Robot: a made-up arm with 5 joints.
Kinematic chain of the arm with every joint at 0, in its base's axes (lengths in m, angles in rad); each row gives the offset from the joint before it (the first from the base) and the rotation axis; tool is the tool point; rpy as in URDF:
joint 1: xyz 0.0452 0 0.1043 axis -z
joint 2: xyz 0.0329 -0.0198 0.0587 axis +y
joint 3: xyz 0.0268 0 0.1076 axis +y
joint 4: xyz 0.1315 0 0.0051 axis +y
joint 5: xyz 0.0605 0.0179 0 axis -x
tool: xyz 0 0 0 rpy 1.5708 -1.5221 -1.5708
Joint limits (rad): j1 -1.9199..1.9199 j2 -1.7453..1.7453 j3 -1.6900..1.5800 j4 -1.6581..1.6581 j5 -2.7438..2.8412
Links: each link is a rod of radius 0.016 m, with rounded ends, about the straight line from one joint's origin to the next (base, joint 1, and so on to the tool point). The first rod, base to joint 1, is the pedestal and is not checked.
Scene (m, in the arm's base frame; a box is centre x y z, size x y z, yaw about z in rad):
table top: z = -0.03
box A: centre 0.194 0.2 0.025 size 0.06 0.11 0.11 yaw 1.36
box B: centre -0.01 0.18 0 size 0.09 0.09 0.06 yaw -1.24
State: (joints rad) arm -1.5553 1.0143 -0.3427 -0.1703 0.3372
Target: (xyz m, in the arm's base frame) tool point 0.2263 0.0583 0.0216
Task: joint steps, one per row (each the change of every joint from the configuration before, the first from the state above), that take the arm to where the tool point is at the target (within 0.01 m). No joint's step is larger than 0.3 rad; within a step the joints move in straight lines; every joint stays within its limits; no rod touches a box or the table.
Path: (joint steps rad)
1: 0.2798 -0.1076 0.0416 -0.0855 0.0660
2: 0.2798 -0.1076 0.0416 -0.0855 0.0661
3: 0.2797 -0.1077 0.0416 -0.0855 0.0660
4: 0.2798 -0.1076 0.0416 -0.0855 0.0660
5: 0.2798 -0.1076 0.0416 -0.0855 0.0660
6: 0.2798 -0.1076 0.0416 -0.0855 0.0661
7: 0.2798 -0.1077 0.0416 -0.0855 0.0660
8: -0.2416 0.2245 0.1331 0.2827 -0.1541
9: -0.2415 0.2245 0.1332 0.2826 -0.1540
10: -0.2415 0.2245 0.1331 0.2826 -0.1541

